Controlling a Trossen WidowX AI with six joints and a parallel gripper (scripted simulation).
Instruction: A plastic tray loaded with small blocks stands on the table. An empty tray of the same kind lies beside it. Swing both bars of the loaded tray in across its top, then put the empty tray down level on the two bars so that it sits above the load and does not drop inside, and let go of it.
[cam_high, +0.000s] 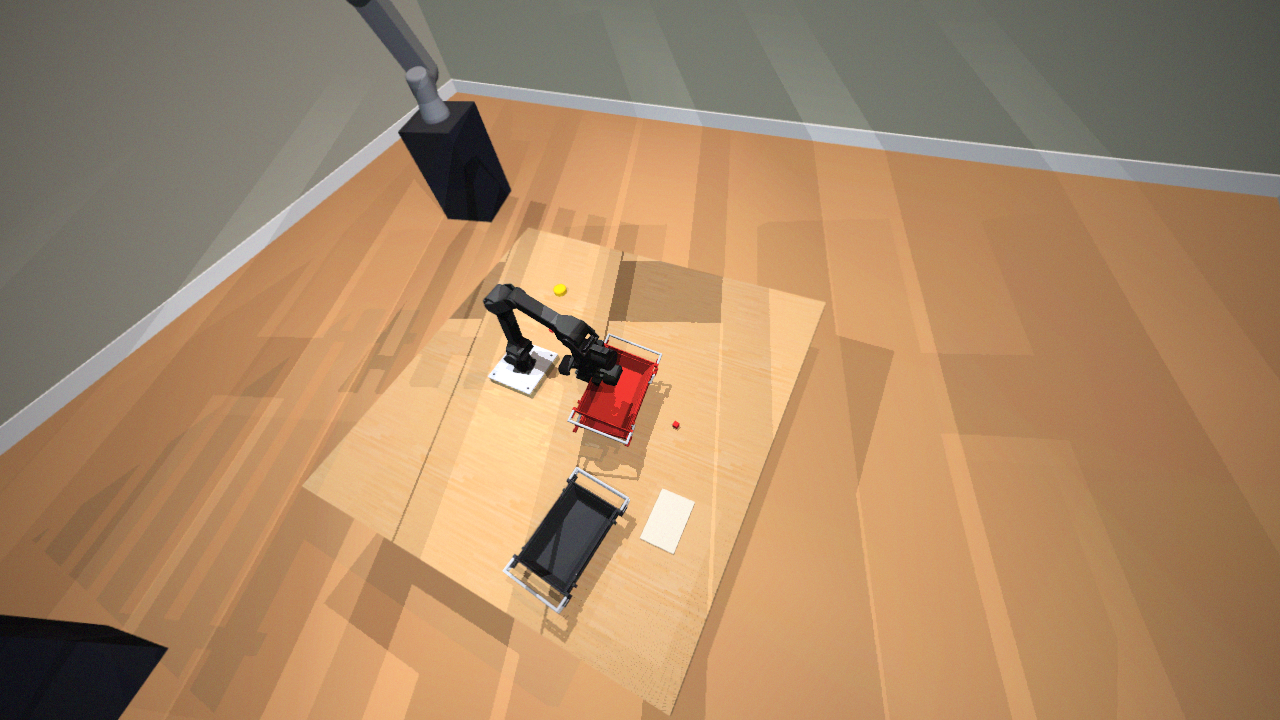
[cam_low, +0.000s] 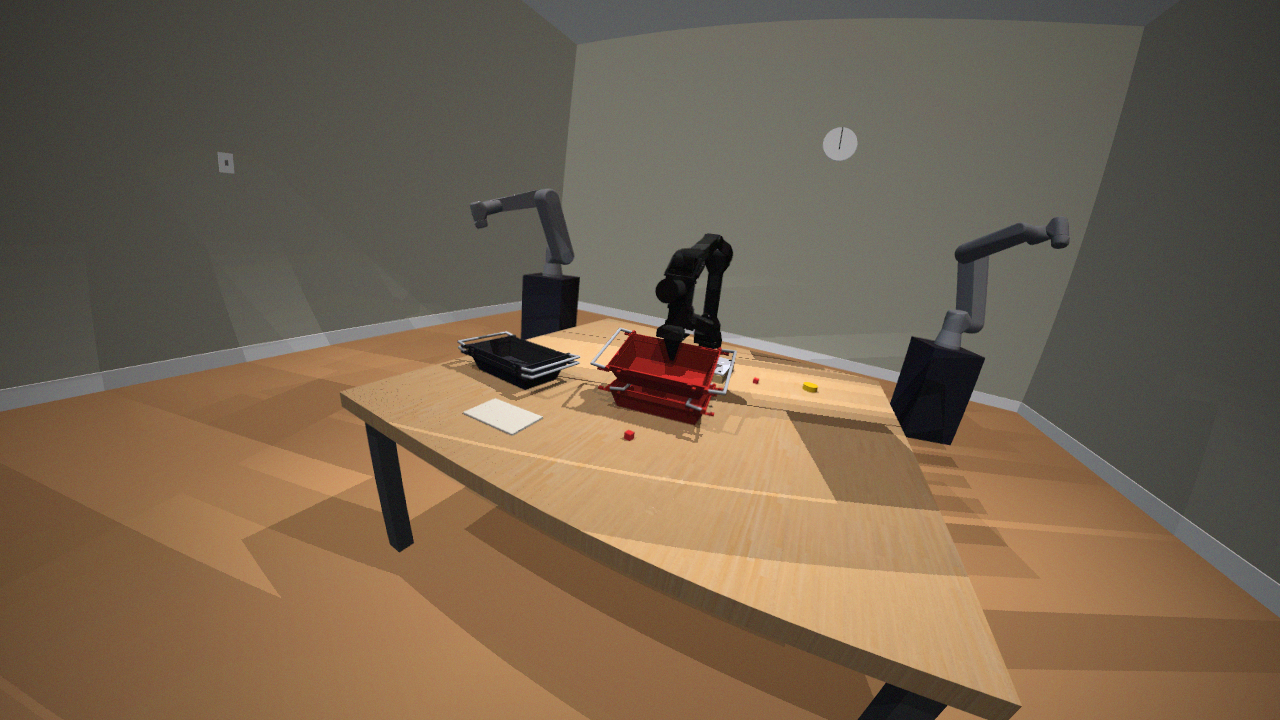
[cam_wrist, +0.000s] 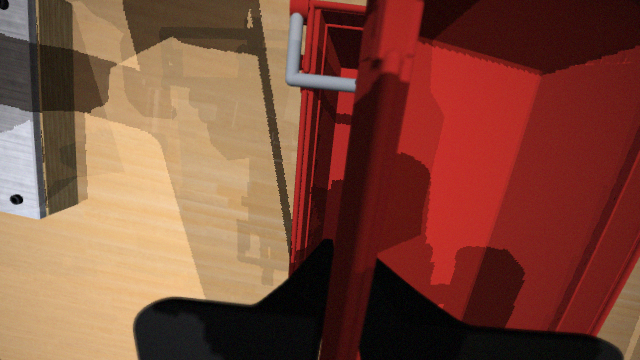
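The red tray lies 70 mm ahead of my gripper tip, 10 mm to the right of it and 10 mm above it. The rest, counted from my gripper tip: yellow disc (320 mm behind, 450 mm to the left, 110 mm below); then white card (290 mm ahead, 320 mm to the right, 110 mm below).
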